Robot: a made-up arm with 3 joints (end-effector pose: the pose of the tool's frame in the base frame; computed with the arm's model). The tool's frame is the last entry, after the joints.
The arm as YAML. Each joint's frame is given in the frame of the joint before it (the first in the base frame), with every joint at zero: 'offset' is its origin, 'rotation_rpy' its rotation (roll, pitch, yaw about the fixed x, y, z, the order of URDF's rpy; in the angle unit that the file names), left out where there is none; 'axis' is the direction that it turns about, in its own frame. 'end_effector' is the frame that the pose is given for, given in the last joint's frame.
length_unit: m
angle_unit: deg
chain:
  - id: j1
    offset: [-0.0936, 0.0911, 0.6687]
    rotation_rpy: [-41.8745, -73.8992, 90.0]
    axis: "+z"
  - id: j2
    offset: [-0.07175, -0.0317, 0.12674]
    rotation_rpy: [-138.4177, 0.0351, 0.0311]
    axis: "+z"
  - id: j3
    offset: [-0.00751, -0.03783, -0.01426]
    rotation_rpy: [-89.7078, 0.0, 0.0]
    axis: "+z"
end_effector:
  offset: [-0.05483, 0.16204, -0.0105]
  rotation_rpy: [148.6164, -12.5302, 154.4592]
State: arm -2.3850 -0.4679 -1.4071
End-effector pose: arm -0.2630 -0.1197 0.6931 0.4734 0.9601 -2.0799
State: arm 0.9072 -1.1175 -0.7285
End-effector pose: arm -0.2037 -0.2023 0.7707 1.3589 -1.4462 0.6242
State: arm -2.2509 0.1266 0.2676
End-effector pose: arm -0.4224 0.0183 0.7266 -0.1774 -1.3666 1.9134
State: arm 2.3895 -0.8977 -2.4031
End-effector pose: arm -0.1307 -0.1138 0.6589 0.0627 1.8103 -1.3755
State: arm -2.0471 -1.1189 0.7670
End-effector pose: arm -0.3556 0.1462 0.5696 -1.5958 -0.4682 1.4248
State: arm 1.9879 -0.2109 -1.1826
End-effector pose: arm -0.3173 -0.0521 0.7528 0.3098 -2.2158 0.8580
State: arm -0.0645 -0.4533 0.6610
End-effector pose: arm -0.1435 -0.1800 0.5023 2.2656 0.4038 -1.1695
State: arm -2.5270 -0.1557 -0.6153
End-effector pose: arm -0.3742 -0.0574 0.6780 -0.4138 -1.7664 2.4545
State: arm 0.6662 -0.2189 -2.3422
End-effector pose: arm -0.2511 0.0544 0.6860 -0.4878 -2.0819 -0.0350
